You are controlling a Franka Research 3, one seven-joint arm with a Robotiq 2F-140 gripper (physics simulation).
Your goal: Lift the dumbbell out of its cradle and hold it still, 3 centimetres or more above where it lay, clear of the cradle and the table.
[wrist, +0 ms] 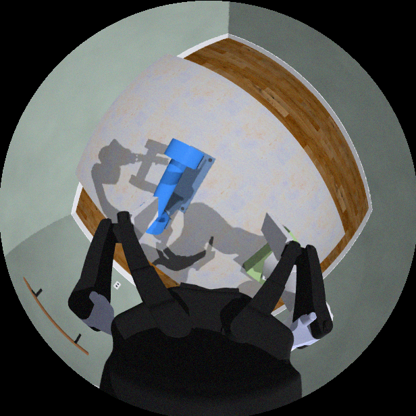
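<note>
The blue dumbbell (183,154) lies in its cradle left of centre in the wrist view. Its far head is large and plain, its handle runs down and slightly left, and its near head is partly hidden behind my left finger pad. The darker blue-grey cradle (200,177) shows to the right of the handle, its base plate with small holes on the table. My gripper (211,214) is wide open and empty. In this view its left pad overlaps the near end of the dumbbell, and its right pad is far to the right. Whether the left pad touches the dumbbell I cannot tell.
The pale mottled table (240,130) carries dark shadows of the arm and cradle. A green tray-like base (254,267) with a white part on it shows beside the right finger, partly hidden. Wooden floor (280,102) lies beyond the table's right edge, with green walls around.
</note>
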